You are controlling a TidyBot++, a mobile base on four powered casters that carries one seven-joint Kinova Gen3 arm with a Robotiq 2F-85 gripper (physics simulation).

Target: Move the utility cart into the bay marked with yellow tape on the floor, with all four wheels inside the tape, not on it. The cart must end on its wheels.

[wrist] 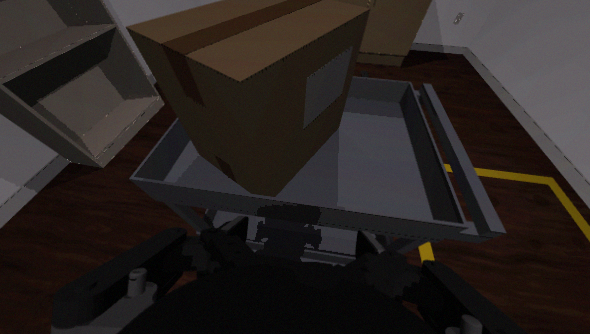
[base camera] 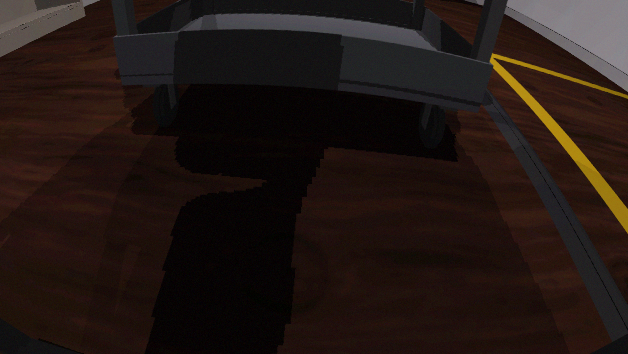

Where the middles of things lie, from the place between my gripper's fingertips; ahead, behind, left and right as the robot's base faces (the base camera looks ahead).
My hand is 320 mm short of the brown cardboard box (wrist: pixel 258 95), 100 mm to the right of it and 90 mm above it.
